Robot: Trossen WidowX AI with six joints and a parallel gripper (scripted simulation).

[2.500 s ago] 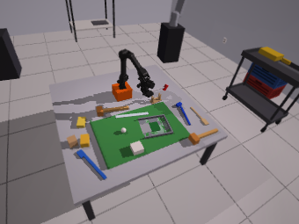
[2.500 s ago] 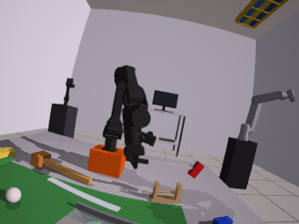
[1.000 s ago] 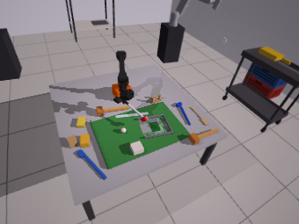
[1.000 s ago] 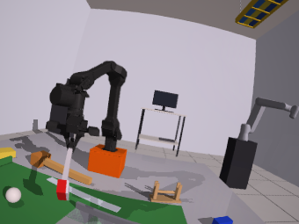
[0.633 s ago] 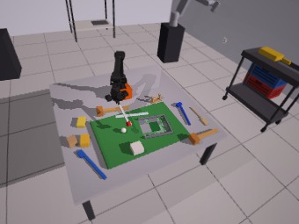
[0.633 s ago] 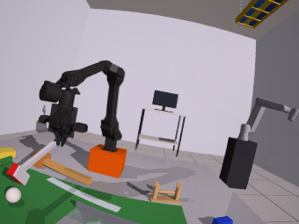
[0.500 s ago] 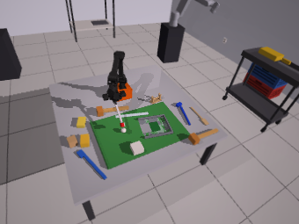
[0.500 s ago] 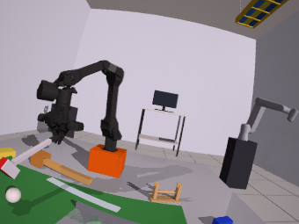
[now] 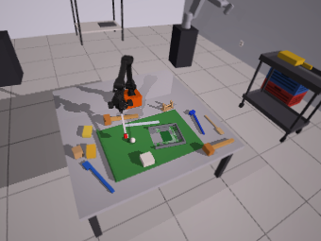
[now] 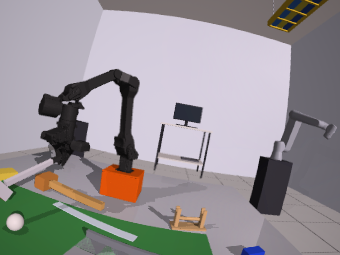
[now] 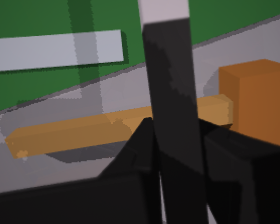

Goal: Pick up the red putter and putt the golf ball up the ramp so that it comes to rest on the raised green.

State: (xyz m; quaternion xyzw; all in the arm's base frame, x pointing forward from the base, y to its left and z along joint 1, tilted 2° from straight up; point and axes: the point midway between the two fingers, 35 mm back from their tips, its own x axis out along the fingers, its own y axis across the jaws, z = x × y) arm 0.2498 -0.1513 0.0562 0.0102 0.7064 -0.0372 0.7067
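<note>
My gripper tip is 12 cm short of the red-headed putter and 1 cm to the left of it. Round my gripper tip: white golf ball (22 cm ahead, 3 cm to the left, 11 cm below); then green mat (23 cm ahead, 18 cm to the left, 13 cm below); then white cube (42 cm ahead, 8 cm to the left, 10 cm below).
</note>
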